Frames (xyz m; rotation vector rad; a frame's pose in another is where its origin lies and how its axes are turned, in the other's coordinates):
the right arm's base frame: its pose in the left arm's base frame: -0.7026 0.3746 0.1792 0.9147 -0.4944 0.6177
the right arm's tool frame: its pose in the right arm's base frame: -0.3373 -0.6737 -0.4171 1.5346 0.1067 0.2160
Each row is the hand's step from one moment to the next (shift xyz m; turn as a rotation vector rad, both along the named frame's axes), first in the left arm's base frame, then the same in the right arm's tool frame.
Working: the left arm's base frame: its pose in the right arm's tool frame: 0.6335 0.4971 0.2240 -2.2607 -0.0889 -1.2624

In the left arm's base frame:
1: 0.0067 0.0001 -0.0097 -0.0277 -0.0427 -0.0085
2: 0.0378 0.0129 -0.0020 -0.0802 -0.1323 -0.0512
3: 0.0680 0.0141 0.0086 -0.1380 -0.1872 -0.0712
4: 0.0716 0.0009 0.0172 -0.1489 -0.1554 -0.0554
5: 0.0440 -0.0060 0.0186 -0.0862 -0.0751 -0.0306
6: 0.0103 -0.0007 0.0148 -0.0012 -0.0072 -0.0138
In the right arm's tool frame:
1: -0.0037 -0.0062 0.0094 -0.0353 0.0377 -0.0006
2: 0.0236 -0.0195 0.0258 -0.1252 0.1035 0.0128
3: 0.0489 -0.0214 0.0452 -0.1899 0.1519 -0.0021
4: 0.0535 -0.0067 0.0502 -0.1740 0.1348 -0.0309
5: 0.0370 0.0054 0.0303 -0.0950 0.0661 -0.0248
6: 0.0169 0.0058 0.0025 -0.0135 -0.0004 0.0078

